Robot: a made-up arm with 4 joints. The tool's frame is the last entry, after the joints.
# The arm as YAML. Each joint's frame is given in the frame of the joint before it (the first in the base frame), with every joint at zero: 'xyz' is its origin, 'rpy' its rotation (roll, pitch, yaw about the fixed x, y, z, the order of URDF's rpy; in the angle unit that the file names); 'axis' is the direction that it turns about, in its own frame. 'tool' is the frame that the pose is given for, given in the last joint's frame.
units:
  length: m
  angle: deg
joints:
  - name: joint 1
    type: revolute
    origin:
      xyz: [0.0, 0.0, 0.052]
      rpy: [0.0, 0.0, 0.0]
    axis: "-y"
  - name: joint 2
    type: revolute
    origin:
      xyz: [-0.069, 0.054, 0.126]
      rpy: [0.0, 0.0, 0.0]
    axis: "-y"
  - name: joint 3
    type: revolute
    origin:
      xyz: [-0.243, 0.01, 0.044]
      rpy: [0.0, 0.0, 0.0]
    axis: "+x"
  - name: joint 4
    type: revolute
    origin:
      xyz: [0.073, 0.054, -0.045]
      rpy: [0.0, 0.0, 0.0]
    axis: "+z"
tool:
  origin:
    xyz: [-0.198, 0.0, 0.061]
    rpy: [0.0, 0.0, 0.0]
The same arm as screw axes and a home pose.
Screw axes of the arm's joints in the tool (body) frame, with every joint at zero. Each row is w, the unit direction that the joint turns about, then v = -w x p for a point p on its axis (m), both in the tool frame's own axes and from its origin. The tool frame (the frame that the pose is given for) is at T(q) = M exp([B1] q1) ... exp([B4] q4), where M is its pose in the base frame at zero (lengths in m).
B1: w 0 -1 0 v -0.1860 0.0000 -0.4370
B2: w 0 -1 0 v -0.0600 0.0000 -0.3680
B3: w 1 0 0 v 0.0000 -0.0160 0.0540
B4: w 0 0 1 v 0.0000 -0.1980 0.0000
M: xyz -0.4370 0.1180 0.2380 (m) rpy 0.0000 0.0000 0.0000 (rad, as in URDF)

